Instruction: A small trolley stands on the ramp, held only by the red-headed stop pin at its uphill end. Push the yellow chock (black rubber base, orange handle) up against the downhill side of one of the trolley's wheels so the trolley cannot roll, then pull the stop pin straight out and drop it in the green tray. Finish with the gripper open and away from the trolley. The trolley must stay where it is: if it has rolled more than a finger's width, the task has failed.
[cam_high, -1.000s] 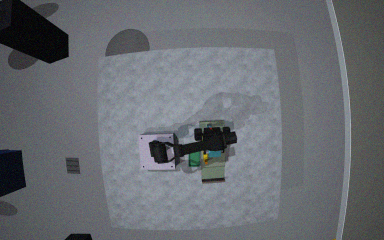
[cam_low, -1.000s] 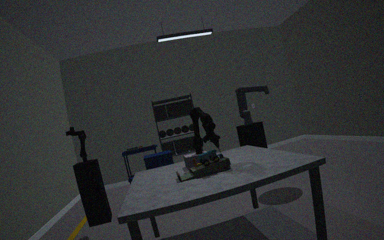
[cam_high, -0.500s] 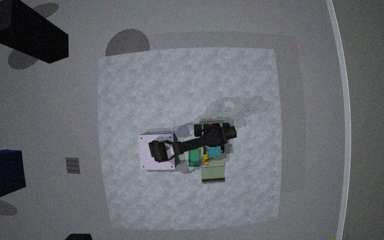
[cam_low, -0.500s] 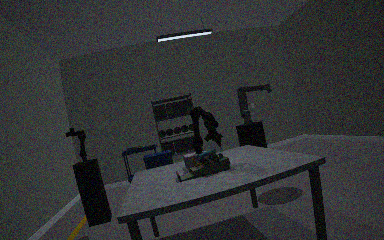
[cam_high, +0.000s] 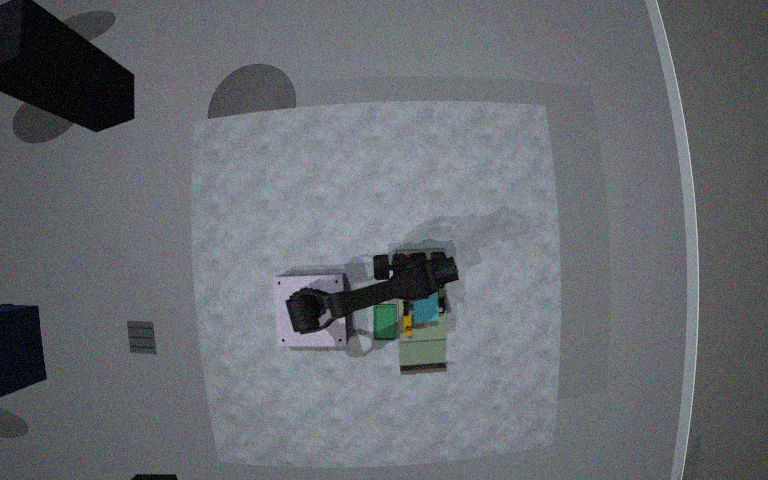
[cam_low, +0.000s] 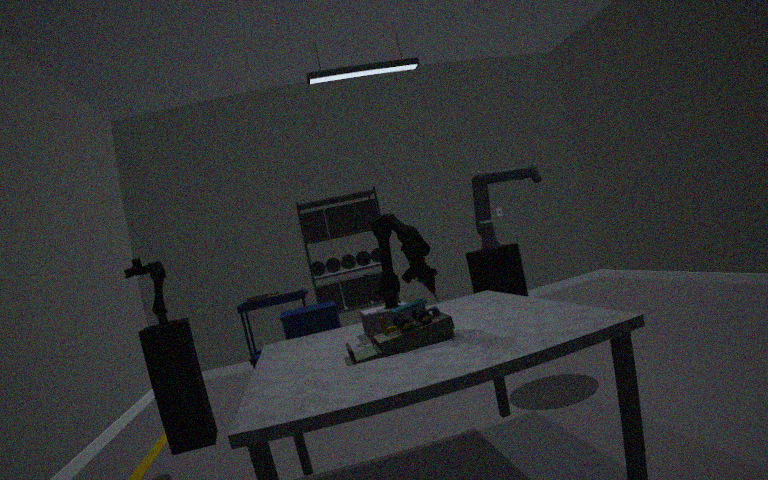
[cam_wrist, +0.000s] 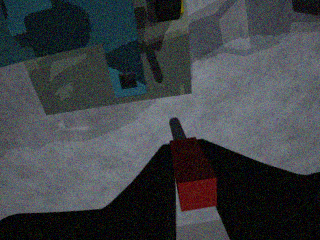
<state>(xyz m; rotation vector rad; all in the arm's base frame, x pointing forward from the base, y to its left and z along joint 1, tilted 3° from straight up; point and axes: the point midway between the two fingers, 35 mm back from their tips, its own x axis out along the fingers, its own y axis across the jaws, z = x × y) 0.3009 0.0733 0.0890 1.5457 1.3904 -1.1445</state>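
My gripper tip is 20 cm to the left of the green tray, 18 cm above it and 10 cm past it. The rest, counted from my gripper tip: trolley: 12 cm to the right, 6 cm below, 3 cm ahead; yellow chock: 20 cm to the right, 9 cm below, 3 cm behind; red-headed stop pin: right at my gripper tip.
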